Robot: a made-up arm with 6 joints.
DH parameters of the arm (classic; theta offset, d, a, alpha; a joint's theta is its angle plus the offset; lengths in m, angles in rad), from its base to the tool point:
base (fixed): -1.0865 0 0.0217 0
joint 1: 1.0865 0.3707 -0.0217 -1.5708
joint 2: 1.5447 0 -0.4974 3.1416
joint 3: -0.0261 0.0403 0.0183 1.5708
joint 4: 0 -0.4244 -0.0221 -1.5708
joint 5: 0 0.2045 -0.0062 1.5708
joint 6: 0 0.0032 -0.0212 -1.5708
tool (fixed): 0 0.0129 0 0
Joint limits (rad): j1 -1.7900..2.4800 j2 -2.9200..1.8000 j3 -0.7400..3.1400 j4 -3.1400..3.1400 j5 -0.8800..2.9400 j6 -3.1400..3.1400
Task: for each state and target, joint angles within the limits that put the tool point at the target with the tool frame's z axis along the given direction. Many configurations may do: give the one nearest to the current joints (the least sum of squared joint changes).
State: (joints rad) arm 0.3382 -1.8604 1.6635 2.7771 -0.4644 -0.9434
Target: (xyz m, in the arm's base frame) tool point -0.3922 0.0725 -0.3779 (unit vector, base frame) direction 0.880 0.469 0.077
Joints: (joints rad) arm 0.2071 -2.2406 2.3704 2.5862 -0.2586 -0.7460
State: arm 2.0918 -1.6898 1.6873 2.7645 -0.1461 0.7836
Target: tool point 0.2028 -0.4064 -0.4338 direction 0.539 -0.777 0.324
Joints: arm 2.3809 -2.4594 2.1520 3.0322 0.2320 1.4846
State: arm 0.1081 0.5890 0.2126 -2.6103 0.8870 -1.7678
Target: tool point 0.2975 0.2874 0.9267 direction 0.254 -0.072 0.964
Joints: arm 0.4238 -0.0313 0.3338 -2.7904 0.6376 -2.0319
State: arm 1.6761 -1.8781 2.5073 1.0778 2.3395 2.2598
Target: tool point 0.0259 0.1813 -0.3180 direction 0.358 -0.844 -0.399
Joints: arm 1.9117 -2.7174 2.6823 1.2057 2.5376 2.6416
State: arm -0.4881 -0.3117 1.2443 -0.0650 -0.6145 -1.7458
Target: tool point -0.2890 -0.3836 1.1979 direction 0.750 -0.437 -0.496
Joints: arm 0.3040 -0.5888 1.0459 0.2157 -0.6667 -1.0372
